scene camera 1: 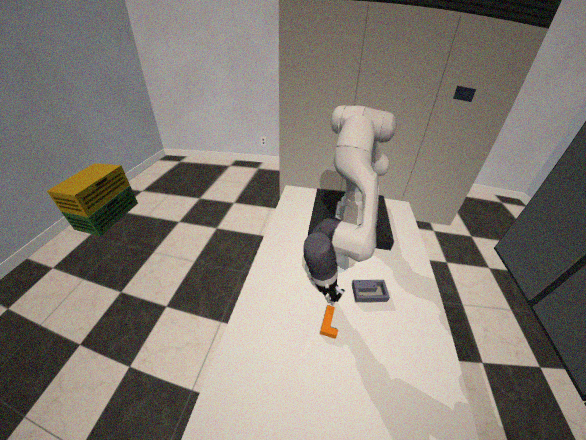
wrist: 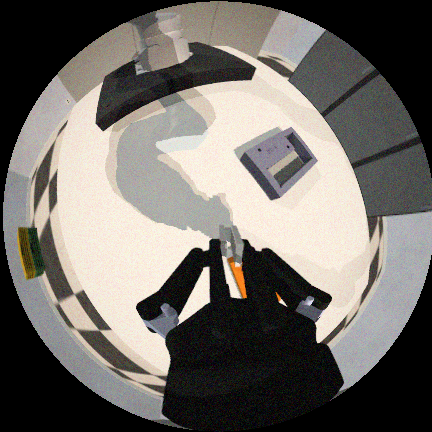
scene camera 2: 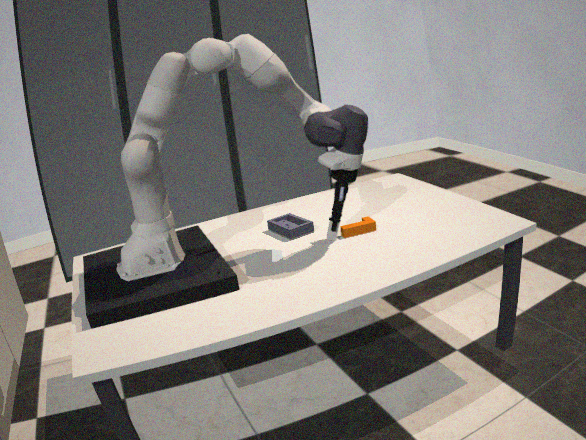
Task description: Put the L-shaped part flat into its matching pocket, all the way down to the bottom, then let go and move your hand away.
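Observation:
The orange L-shaped part (scene camera 1: 327, 322) (scene camera 2: 358, 228) (wrist: 240, 280) lies flat on the table, apart from the tray. In scene camera 1, its long arm points toward the robot and its short foot is at the far end from the gripper. My gripper (scene camera 1: 332, 301) (scene camera 2: 333, 234) (wrist: 226, 233) points down at the near end of the long arm, low over the table. Its fingers are nearly together, with a narrow gap and no part held between them. Whether a fingertip touches the part is unclear. The purple-grey tray (scene camera 1: 371, 299) (scene camera 2: 300, 231) (wrist: 260, 162) holds the pocket. The gripper hides much of the part in the wrist view.
The white table (scene camera 1: 270, 380) (scene camera 2: 440, 215) (wrist: 165, 265) carries the black base plate (scene camera 1: 387, 235) (scene camera 2: 165, 295) (wrist: 220, 72) of the arm. A yellow and green box (scene camera 1: 95, 200) (wrist: 31, 253) is on the floor to the side. Dark grey cabinets (scene camera 2: 175, 150) (wrist: 350, 110) stand beyond the table.

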